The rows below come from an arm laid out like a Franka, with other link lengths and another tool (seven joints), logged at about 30 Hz.
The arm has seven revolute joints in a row. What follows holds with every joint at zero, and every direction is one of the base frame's. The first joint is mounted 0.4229 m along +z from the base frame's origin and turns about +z. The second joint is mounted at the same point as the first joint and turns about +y. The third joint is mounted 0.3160 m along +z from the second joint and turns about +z. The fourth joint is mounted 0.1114 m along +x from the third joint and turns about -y. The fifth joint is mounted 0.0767 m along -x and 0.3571 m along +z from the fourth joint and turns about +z. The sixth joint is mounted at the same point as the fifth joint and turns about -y. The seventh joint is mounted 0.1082 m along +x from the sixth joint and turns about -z. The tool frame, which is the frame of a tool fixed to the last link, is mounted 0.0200 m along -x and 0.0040 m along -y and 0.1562 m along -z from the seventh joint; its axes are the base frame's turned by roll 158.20, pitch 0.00 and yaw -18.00 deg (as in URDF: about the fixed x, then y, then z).
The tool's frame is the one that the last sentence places.
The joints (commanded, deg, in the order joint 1, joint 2, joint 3, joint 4, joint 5, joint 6, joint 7), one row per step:
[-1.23, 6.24, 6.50, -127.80, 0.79, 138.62, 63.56]
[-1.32, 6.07, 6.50, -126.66, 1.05, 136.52, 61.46]
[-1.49, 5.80, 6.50, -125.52, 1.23, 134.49, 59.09]
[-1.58, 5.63, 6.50, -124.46, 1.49, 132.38, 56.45]
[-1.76, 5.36, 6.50, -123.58, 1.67, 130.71, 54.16]
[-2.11, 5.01, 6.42, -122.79, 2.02, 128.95, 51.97]
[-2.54, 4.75, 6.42, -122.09, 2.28, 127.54, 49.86]
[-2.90, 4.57, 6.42, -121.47, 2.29, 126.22, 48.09]
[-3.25, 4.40, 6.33, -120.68, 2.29, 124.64, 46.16]
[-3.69, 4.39, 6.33, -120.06, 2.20, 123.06, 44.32]
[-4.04, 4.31, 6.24, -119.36, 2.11, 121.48, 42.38]
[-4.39, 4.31, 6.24, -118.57, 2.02, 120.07, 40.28]
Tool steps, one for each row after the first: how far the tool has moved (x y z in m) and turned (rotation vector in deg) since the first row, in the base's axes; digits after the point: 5 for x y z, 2 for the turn. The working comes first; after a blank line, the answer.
Tool pose at each row, in the base's axes (x y z in m, rotation vector in deg; the steps are taken from these numbers as rounded here):
[0.55927, 0.06831, 0.38452, 130.27, -103.28, -16.16]
[0.56024, 0.06725, 0.39061, 131.38, -100.70, -16.62]
[0.56128, 0.06530, 0.39792, 132.73, -97.88, -16.78]
[0.56128, 0.06409, 0.40366, 134.18, -94.56, -17.23]
[0.56150, 0.06201, 0.40992, 135.47, -91.87, -17.34]
[0.56116, 0.05767, 0.41625, 136.45, -89.68, -17.80]
[0.56114, 0.05328, 0.42168, 137.47, -87.60, -18.03]
[0.56081, 0.04937, 0.42588, 138.21, -85.59, -18.22]
[0.56060, 0.04464, 0.43088, 138.94, -83.42, -18.49]
[0.55944, 0.03977, 0.43311, 139.43, -81.15, -19.13]
[0.55856, 0.03486, 0.43667, 140.04, -78.82, -19.58]
[0.55847, 0.03077, 0.44044, 140.89, -76.26, -19.79]

[0.00097, -0.00106, 0.00609, -0.03, 0.75, 1.86]
[0.00201, -0.00301, 0.01340, -0.10, 1.30, 3.97]
[0.00201, -0.00422, 0.01914, -0.09, 2.12, 6.40]
[0.00223, -0.00630, 0.02540, -0.08, 2.56, 8.44]
[0.00189, -0.01064, 0.03173, 0.09, 3.12, 10.04]
[0.00187, -0.01503, 0.03716, 0.23, 3.48, 11.61]
[0.00154, -0.01894, 0.04136, 0.20, 3.93, 13.06]
[0.00133, -0.02367, 0.04636, 0.19, 4.48, 14.61]
[0.00017, -0.02854, 0.04859, 0.19, 5.36, 16.11]
[-0.00071, -0.03345, 0.05215, 0.19, 6.08, 17.71]
[-0.00080, -0.03754, 0.05592, 0.20, 6.62, 19.56]

